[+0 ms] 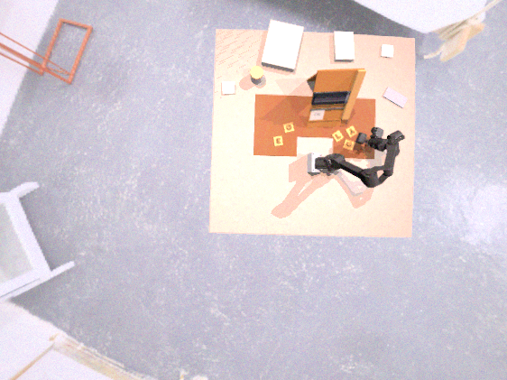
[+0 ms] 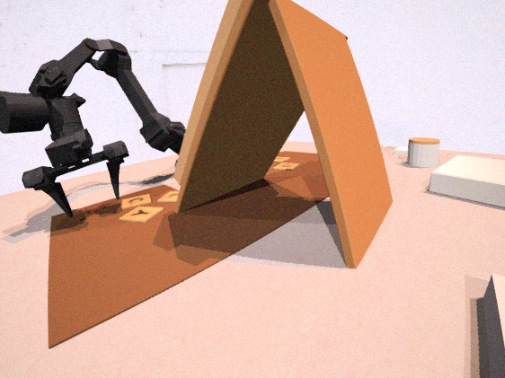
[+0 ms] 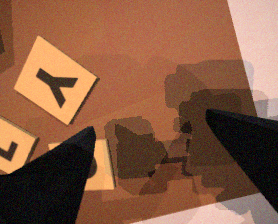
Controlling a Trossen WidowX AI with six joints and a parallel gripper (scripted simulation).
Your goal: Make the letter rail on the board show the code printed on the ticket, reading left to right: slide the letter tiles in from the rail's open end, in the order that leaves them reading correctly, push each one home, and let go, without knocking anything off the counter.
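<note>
My gripper tip is now 310 mm to the right of the white ticket, 140 mm short of it and 60 mm below it. From my gripper tip the other things lie so: grey card 290 mm ahead, 220 mm to the right, 20 mm below; then brown mat 300 mm to the left, 60 mm ahead, 20 mm below; then capped canister 670 mm to the left, 400 mm ahead, 10 mm above.
</note>
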